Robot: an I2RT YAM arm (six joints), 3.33 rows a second.
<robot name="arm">
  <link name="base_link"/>
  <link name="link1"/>
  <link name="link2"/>
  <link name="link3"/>
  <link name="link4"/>
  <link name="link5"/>
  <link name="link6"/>
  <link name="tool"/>
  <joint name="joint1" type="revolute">
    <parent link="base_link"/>
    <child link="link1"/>
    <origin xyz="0 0 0.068" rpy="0 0 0"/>
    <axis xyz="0 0 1"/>
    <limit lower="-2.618" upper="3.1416"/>
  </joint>
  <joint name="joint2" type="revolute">
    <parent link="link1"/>
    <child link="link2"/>
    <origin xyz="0.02 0.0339 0.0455" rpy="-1.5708 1.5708 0"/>
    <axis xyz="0 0 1"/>
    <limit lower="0" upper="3.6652"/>
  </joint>
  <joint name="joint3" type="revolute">
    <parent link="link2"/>
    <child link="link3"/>
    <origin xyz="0 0.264 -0.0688" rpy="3.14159 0 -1.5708"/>
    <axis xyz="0 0 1"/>
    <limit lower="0" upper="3.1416"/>
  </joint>
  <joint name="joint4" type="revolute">
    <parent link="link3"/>
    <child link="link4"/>
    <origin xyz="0.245 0.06 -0.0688" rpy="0 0 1.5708"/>
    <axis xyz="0 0 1"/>
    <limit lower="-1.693" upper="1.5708"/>
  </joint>
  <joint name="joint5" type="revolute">
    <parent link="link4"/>
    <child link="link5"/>
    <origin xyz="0.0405 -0.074 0.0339" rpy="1.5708 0 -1.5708"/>
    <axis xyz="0 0 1"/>
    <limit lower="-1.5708" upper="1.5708"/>
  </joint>
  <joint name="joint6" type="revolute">
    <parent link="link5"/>
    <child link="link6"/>
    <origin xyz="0.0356 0 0.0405" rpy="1.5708 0 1.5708"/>
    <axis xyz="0 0 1"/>
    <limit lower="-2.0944" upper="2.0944"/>
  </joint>
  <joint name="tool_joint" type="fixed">
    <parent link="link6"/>
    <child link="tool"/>
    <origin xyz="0 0 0" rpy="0 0 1.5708"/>
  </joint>
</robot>
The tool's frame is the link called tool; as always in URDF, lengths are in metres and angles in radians.
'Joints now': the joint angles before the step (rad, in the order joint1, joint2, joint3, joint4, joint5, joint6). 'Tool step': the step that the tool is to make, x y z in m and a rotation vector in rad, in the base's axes. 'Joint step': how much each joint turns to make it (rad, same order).
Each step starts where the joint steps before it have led.
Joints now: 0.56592 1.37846 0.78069 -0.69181 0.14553 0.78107
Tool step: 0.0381 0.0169 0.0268 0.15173 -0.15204 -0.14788
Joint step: -0.02212 0.06388 0.13292 0.12056 0.00077 0.13620
